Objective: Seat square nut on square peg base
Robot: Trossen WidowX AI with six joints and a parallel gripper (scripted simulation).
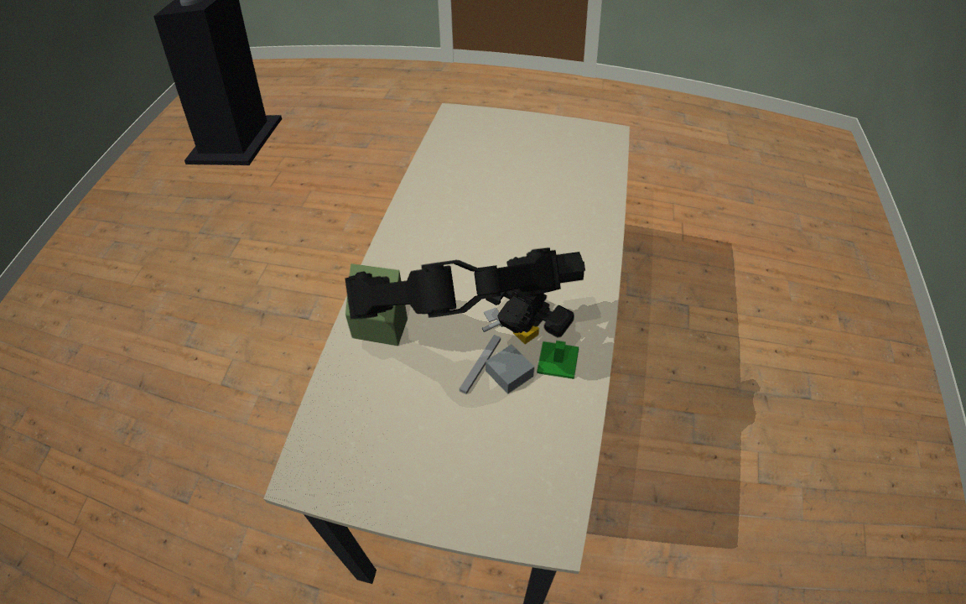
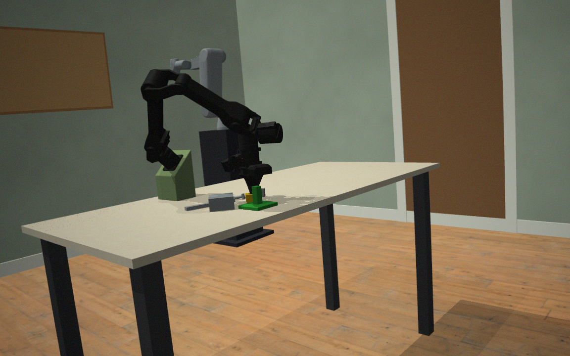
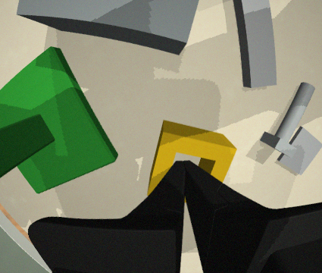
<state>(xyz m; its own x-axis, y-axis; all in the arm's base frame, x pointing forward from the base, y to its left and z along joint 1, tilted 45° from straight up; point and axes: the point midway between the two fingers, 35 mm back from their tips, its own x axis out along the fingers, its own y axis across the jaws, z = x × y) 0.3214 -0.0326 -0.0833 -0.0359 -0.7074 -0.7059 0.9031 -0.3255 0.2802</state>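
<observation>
The bolt is 70 mm behind my hand, 40 mm below it and 10 mm to the left of it. The rest, counted from my hand: grey bar 100 mm to the right, 90 mm behind, 40 mm below; then grey block 110 mm to the right, 30 mm below, 20 mm behind; then grey cube 70 mm to the left, 40 mm below, 30 mm behind.
</observation>
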